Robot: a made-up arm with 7 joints.
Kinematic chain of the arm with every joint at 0, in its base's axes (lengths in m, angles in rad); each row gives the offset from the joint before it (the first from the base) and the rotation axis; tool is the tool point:
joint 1: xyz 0 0 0.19 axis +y
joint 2: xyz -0.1 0 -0.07 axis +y
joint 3: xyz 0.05 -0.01 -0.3 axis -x
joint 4: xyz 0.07 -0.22 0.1 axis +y
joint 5: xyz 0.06 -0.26 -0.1 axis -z
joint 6: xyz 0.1 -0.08 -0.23 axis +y
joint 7: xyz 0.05 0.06 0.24 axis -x
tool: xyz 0.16 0 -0.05
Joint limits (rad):
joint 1: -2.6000..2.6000
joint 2: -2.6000..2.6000
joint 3: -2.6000..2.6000
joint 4: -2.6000..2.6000
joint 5: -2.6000..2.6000
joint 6: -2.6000..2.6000
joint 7: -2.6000..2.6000
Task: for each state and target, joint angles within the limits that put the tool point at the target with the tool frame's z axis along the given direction. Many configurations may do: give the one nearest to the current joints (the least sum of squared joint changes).
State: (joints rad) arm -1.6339 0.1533 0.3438 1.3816 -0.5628 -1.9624 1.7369
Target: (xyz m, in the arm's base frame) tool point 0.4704 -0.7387 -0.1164 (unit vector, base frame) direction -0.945 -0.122 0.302
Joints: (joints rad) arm -1.6849 0.1339 -0.4355 2.0222 -1.1306 -2.3685 1.3687
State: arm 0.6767 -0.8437 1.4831 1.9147 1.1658 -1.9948 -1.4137
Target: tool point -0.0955 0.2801 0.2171 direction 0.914 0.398 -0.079
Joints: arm 0.9930 -0.2284 1.5541 2.6000 1.0175 -1.9202 -1.6263
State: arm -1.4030 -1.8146 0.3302 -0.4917 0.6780 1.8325 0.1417
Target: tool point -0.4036 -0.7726 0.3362 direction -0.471 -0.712 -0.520
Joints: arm -1.4069 -1.4915 0.7001 -0.2774 0.8471 1.6547 -0.3923
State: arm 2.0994 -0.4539 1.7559 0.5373 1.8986 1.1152 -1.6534
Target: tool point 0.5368 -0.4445 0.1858 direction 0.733 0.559 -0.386
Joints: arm 2.5209 -0.2563 1.3089 1.0897 1.4458 1.2251 -0.9587
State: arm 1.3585 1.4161 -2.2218 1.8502 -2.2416 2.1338 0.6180
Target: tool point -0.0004 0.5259 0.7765 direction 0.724 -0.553 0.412
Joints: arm 1.2786 1.3240 -2.3181 1.0133 -1.5341 2.5157 0.9080
